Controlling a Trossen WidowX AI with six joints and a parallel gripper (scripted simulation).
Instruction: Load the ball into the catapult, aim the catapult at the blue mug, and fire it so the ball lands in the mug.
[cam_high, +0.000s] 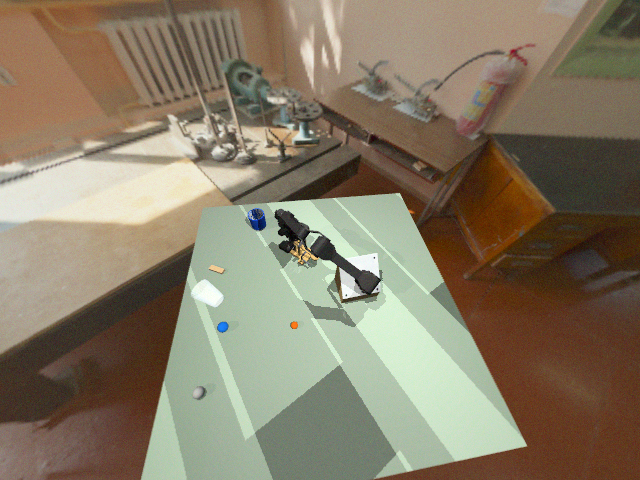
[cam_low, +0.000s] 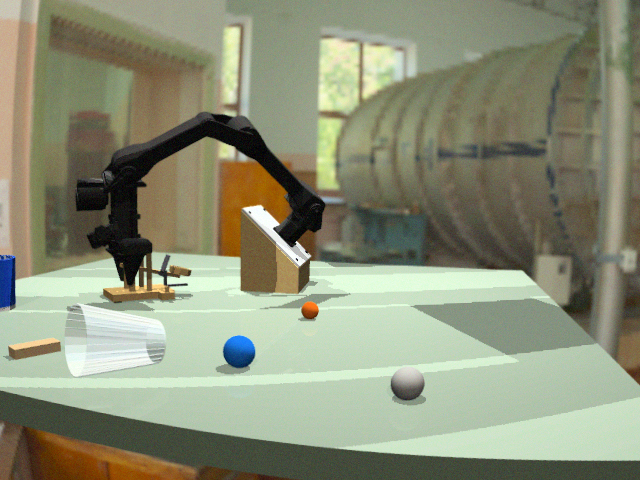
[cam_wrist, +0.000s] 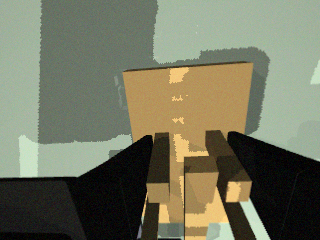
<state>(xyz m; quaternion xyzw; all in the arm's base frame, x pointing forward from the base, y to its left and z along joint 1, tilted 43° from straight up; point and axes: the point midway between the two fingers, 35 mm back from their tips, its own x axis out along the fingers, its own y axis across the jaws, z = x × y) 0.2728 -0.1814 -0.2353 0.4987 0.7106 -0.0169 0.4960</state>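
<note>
The orange ball lies 400 mm to the left of my gripper tip, 70 mm ahead of it and 20 mm below it. Also, from my gripper tip: blue mug 210 mm to the right, 190 mm ahead; then wooden catapult 60 mm to the left, 40 mm behind, 20 mm above; then small wooden block 420 mm ahead, 50 mm to the left, 30 mm below.
</note>
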